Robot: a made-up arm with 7 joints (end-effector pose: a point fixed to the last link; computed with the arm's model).
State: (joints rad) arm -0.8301 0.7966 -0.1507 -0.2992 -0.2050 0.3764 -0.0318
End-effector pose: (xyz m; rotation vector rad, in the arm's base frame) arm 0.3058 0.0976 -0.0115 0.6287 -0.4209 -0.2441
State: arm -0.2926 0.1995 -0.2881 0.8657 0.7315 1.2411 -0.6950
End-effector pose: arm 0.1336 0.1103 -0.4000 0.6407 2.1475 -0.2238
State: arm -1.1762 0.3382 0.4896 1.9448 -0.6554 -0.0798 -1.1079
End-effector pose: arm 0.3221 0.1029 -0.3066 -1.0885 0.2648 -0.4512
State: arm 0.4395 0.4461 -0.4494 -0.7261 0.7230 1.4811 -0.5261
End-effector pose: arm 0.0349 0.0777 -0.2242 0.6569 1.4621 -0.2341
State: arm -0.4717 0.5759 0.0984 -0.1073 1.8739 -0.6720 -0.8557
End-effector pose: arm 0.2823 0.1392 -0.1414 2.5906 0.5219 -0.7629
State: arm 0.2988 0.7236 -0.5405 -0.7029 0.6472 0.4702 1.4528
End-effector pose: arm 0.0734 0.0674 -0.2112 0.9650 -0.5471 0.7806
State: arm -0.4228 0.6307 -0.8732 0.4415 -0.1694 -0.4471 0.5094
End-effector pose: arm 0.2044 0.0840 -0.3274 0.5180 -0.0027 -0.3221
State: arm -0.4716 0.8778 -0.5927 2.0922 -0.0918 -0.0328 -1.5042
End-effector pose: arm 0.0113 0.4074 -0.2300 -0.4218 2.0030 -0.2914
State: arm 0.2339 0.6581 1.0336 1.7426 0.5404 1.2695 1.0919
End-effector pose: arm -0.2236 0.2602 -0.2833 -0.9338 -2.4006 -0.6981
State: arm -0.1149 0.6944 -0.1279 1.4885 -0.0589 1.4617 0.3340
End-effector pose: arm -0.0571 0.3190 -0.3153 -0.7897 -2.7945 -0.9923
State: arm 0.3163 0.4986 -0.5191 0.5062 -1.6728 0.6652 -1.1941
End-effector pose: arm -0.0636 0.1191 -0.3837 -1.9955 0.7850 -0.4562
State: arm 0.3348 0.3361 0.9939 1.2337 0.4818 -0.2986 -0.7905
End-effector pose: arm -0.1959 0.2555 -0.3475 -0.2069 1.4193 0.1311
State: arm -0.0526 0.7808 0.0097 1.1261 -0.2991 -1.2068 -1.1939
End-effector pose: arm 0.0662 0.3364 -0.2898 0.5809 0.3955 -0.9910
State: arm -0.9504 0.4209 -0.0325 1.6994 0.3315 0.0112 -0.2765
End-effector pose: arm 0.2843 0.1882 -0.3274 0.5246 1.1034 -0.2037
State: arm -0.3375 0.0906 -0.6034 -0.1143 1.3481 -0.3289 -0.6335
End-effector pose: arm 0.1956 -0.0923 -0.2193 1.5693 -0.4608 -1.2014
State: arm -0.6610 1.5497 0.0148 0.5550 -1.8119 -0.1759 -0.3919
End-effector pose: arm 0.2428 0.3631 0.0888 -0.2388 -0.6441 -0.0219
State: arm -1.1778 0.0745 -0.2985 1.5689 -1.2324 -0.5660 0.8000
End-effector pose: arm 0.3753 0.0174 -0.2651 -0.5231 0.3819 1.0942
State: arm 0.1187 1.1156 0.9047 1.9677 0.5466 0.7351 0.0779
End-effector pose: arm -0.1669 0.3815 -0.1903 0.1727 2.4918 1.3523
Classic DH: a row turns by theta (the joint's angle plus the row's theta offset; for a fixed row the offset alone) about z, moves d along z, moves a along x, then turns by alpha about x. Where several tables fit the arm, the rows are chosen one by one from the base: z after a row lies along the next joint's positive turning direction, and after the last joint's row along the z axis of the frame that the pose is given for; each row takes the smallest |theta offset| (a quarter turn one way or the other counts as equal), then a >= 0, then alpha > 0; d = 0 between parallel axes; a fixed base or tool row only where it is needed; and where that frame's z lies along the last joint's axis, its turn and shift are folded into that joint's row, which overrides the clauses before.
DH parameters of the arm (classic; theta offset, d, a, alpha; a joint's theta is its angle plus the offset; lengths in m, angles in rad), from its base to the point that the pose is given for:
base (fixed): -0.071 0 0 -1.3004
joint 1: -1.3111 0.035 -0.0123 -1.5708
joint 2: 1.2915 -0.0009 -0.01 1.5708
joint 3: 1.5708 -0.2357 0.0152 -1.5708
joint 4: 1.5708 0.003 0.0134 1.5708
joint 5: 0 0.181 0.0003 -1.5708
joint 6: -1.5708 0 0.0393 1.5708
joint 7: 0 -0.0003 0 0

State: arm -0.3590 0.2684 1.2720 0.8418 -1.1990 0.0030 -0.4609
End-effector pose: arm 0.1037 0.2842 -0.3520 -1.2187 -0.5469 0.9503
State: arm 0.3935 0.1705 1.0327 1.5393 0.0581 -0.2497 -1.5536
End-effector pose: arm -0.2706 0.1312 -0.3580 -1.2150 0.9180 0.0003
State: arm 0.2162 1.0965 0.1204 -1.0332 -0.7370 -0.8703 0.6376
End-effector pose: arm 0.0983 0.1125 -0.0331 -0.4422 -0.9749 -0.2513
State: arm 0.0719 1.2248 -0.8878 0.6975 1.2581 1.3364 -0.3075
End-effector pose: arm 0.0445 0.3678 -0.2282 -2.5655 -1.3207 -0.2236
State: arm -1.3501 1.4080 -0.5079 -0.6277 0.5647 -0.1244 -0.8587
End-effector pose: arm 0.2082 0.0593 0.1133 2.4809 -0.6082 -0.5280
